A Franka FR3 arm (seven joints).
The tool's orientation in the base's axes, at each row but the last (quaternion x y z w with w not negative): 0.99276 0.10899 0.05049 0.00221; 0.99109 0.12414 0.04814 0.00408; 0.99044 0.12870 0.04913 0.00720; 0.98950 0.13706 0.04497 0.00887; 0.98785 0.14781 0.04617 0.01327; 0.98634 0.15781 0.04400 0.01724; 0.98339 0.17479 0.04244 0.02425
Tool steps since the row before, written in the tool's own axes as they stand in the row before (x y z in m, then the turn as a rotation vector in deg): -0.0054 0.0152 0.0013 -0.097 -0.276 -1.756; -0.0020 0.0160 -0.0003 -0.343 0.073 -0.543; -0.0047 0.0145 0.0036 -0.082 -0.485 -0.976; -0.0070 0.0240 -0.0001 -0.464 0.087 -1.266; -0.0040 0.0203 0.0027 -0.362 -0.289 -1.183; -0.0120 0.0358 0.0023 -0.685 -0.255 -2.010; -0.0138 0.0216 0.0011 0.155 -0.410 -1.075
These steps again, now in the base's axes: -0.0018 -0.0160 -0.0016 -0.331 0.237 1.733; 0.0020 -0.0160 0.0004 -0.365 -0.157 0.510; -0.0005 -0.0152 -0.0036 -0.299 0.449 0.950; -0.0002 -0.0250 0.0002 -0.537 -0.203 1.223; 0.0024 -0.0206 -0.0022 -0.541 0.185 1.134; -0.0001 -0.0378 -0.0016 -0.913 0.068 1.933; -0.0054 -0.0251 -0.0008 -0.094 0.473 1.056
